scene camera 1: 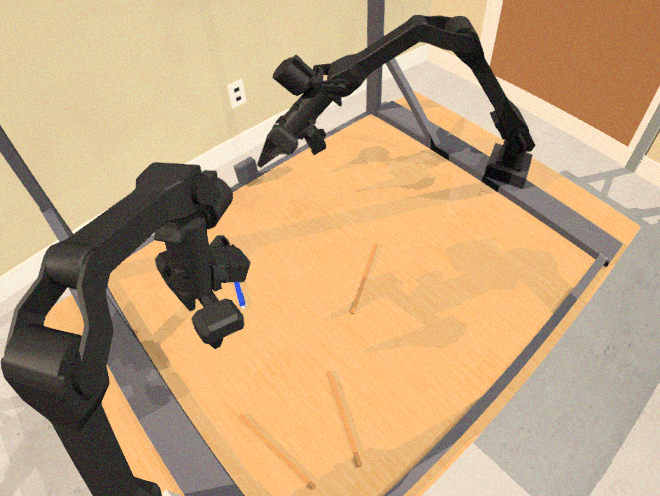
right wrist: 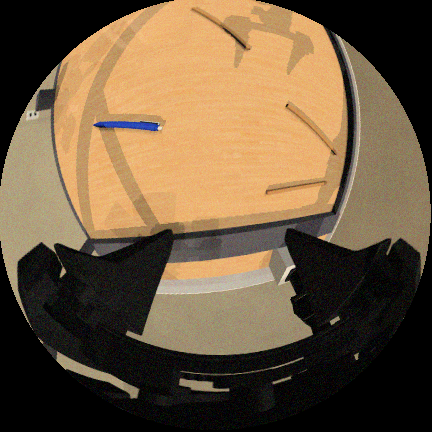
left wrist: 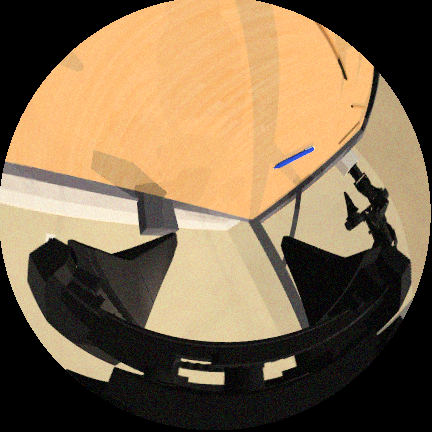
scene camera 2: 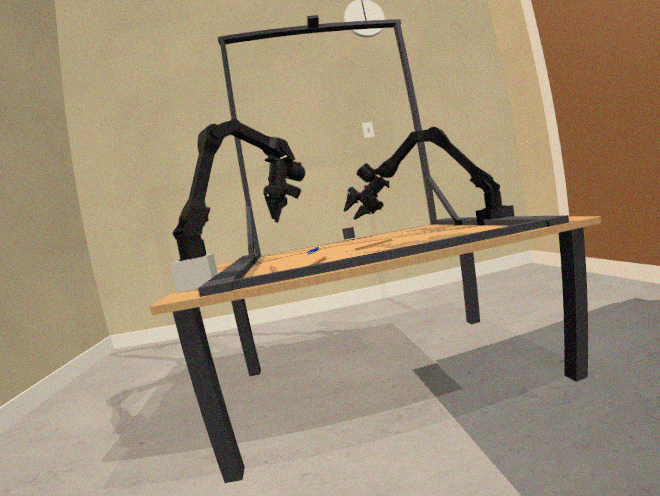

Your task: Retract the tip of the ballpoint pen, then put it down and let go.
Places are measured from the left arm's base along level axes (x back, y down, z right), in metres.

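Pixels of known places: left gripper, fingertip midpoint: [scene camera 1: 261, 161] [left wrist: 230, 240] [scene camera 2: 349, 215]; right gripper, fingertip midpoint: [right wrist: 230, 235] [left wrist: 353, 184] [scene camera 2: 275, 220]; left arm's base, link origin: [scene camera 1: 510, 159] [scene camera 2: 494, 208]; right arm's base, link origin: [right wrist: 296, 271] [left wrist: 351, 167] [scene camera 2: 192, 258].
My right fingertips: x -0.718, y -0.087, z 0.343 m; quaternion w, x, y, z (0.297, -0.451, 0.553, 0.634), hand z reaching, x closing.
Observation:
Ahead of a thing's pixels: the offset from my right fingertips to its top centre.
The blue ballpoint pen {dx +0.163, dy +0.128, dz +0.084 m} [scene camera 1: 240, 294] [scene camera 2: 313, 250] [left wrist: 295, 157] [right wrist: 127, 125] lies flat on the table. In the right wrist view its pointed end is at the left and its pale button end at the right; whether the tip is out is too small to tell. In scene camera 1 the right arm hides part of it. My right gripper [scene camera 1: 202, 326] [scene camera 2: 276, 219] [right wrist: 230, 235] is open and empty, pointing down above the table, apart from the pen. My left gripper [scene camera 2: 351, 213] [left wrist: 230, 240] is open and empty, high near the wall side.
Several thin wooden sticks lie on the table: one {dx +0.284, dy +0.134, dz -0.147 m} [scene camera 1: 363, 278] [right wrist: 221, 27] near the middle, another {dx +0.010, dy +0.134, dz -0.235 m} [scene camera 1: 344, 418] [right wrist: 312, 127] and a third {dx -0.092, dy +0.134, dz -0.163 m} [scene camera 1: 276, 450] [right wrist: 296, 187] at the bottom in scene camera 1. A dark frame [scene camera 2: 333, 260] edges the tabletop, with posts rising from it.

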